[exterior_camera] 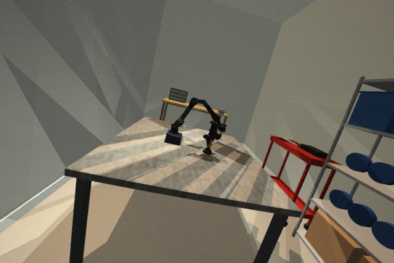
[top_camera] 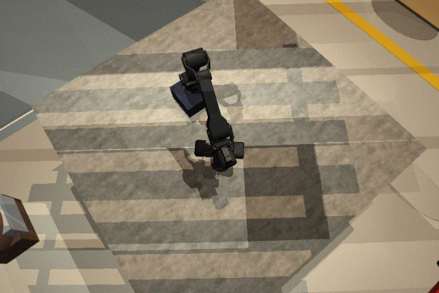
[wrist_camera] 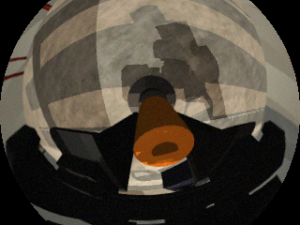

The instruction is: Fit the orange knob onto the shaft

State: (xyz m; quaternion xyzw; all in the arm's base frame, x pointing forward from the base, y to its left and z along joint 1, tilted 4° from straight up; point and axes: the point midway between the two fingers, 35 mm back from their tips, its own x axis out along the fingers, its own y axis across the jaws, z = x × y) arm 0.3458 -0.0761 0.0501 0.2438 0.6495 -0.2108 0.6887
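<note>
The round pedestal is 4 cm below my gripper tip. Round my gripper tip: orange knob 2 cm above.
</note>
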